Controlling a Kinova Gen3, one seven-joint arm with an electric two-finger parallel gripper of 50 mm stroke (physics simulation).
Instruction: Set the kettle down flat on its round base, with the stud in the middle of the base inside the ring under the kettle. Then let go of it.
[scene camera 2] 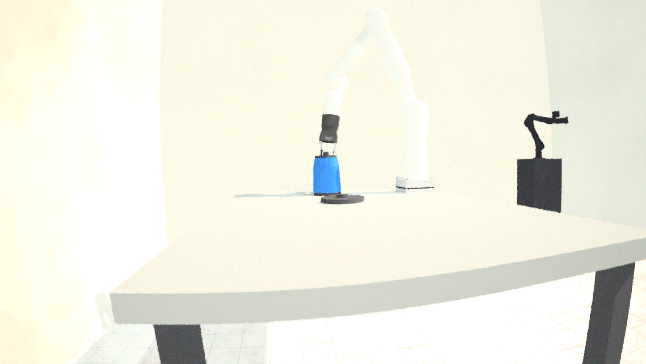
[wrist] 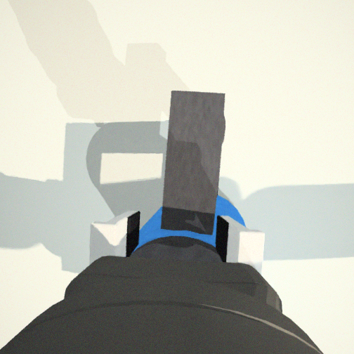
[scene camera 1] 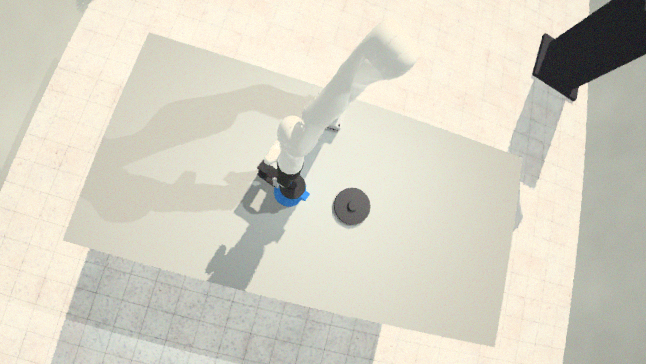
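Note:
The blue kettle [scene camera 1: 288, 202] [scene camera 2: 326, 175] [wrist: 232, 212] stands upright on the table. Its dark handle [scene camera 1: 266, 172] [wrist: 195, 150] sticks out to one side and its small blue spout [scene camera 1: 305, 196] to the other. The dark round base [scene camera 1: 342, 215] [scene camera 2: 357, 200] lies flat and apart from the kettle, to its right in scene camera 1, with the stud [scene camera 1: 351, 206] in its middle. My gripper [scene camera 2: 328, 151] [wrist: 177, 229] is open and empty above the kettle's lid, with its fingertips level with the lid knob in scene camera 2. The ring under the kettle is hidden.
The table [scene camera 1: 425, 250] [scene camera 2: 380, 250] carries the arm's own white foot [scene camera 2: 415, 185] behind and to the right of the kettle in scene camera 2. A black pedestal [scene camera 2: 539, 185] with a small black arm [scene camera 2: 535, 134] stands beyond the table at the right.

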